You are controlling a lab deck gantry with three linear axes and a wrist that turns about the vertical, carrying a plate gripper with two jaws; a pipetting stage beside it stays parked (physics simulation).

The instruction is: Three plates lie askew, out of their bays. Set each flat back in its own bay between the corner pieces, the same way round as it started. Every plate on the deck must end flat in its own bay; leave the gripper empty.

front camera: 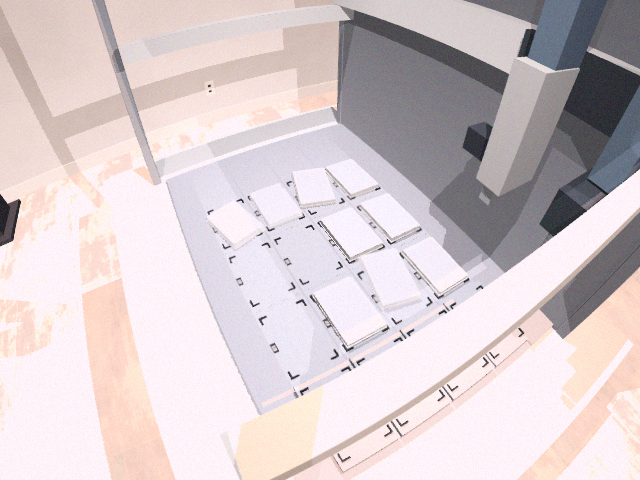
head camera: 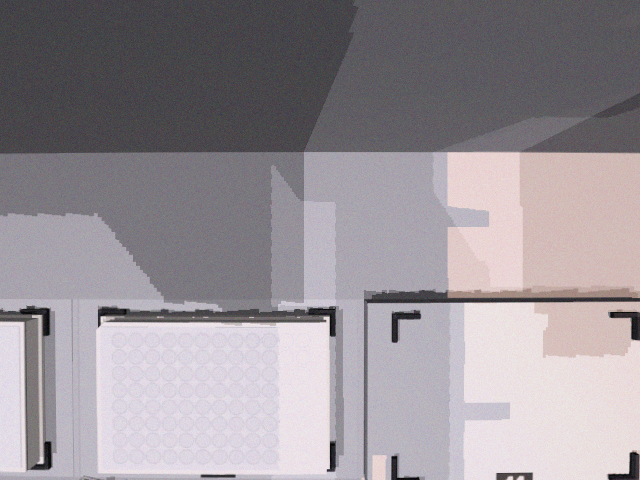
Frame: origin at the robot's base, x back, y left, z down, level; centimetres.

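Seen in the pictures: robot's base, origin of its link: (front camera: 209, 212).
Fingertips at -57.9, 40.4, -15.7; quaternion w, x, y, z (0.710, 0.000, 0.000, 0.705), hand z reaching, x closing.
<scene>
Pixels of each thing's top centre, then the offset from my fingertips to it, as dx, dy, dz. "spot": a spot on its surface instead.
- plate with faint round wells, centre of its top: (head camera: 211, 398) (front camera: 435, 262) +18.7, -4.0, +14.3
- plate, a spot on its surface: (head camera: 11, 397) spot: +29.6, -4.0, +14.3
Three white plates lie askew over their corner pieces in the front view: one at the left (front camera: 235, 224), one at the back (front camera: 313, 187), and one near the front right (front camera: 391, 277). Other white plates sit squarely in bays, among them one at the back left (front camera: 275, 204), one in the middle (front camera: 351, 232), one at the front (front camera: 349, 310) and one at the right (front camera: 435, 264). In the head view, a plate with faint round wells (head camera: 206, 397) lies square between dark corner pieces, with part of another plate (head camera: 11, 397) at the left edge. The gripper jaws do not show in either view.
A pale box-shaped housing (front camera: 524, 124) on a blue column (front camera: 568, 31) hangs at the upper right. A pale rail (front camera: 439, 356) crosses the deck's front. A grey wall panel (front camera: 403, 98) stands behind the right side. A grey post (front camera: 135, 118) rises at the back left.
</scene>
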